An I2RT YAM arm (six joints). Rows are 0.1 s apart.
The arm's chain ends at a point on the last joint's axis. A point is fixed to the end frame.
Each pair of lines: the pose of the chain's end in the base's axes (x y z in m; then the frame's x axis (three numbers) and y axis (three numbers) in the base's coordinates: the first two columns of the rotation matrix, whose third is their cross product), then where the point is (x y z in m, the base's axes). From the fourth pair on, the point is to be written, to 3 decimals.
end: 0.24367, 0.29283, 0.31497, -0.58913, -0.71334, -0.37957, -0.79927, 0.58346, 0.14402
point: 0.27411 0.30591 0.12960
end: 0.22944, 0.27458, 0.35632, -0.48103, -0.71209, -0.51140, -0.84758, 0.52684, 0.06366
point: 0.28540 0.30368 0.17889
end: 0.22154, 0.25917, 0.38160, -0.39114, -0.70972, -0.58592, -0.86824, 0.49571, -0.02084
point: 0.29673 0.29622 0.21297
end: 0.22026, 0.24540, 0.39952, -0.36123, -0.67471, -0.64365, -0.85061, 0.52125, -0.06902
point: 0.310 0.287 0.239
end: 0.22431, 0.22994, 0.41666, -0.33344, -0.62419, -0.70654, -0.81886, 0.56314, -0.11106
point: 0.329 0.275 0.267
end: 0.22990, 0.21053, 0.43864, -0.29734, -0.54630, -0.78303, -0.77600, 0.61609, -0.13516
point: 0.350 0.261 0.303
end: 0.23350, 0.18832, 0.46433, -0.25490, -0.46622, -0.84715, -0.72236, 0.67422, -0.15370
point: 0.368 0.241 0.344
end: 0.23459, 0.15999, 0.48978, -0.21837, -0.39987, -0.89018, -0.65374, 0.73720, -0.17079
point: 0.383 0.208 0.384
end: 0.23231, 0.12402, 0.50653, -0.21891, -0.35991, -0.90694, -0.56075, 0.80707, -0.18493
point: 0.389 0.157 0.408
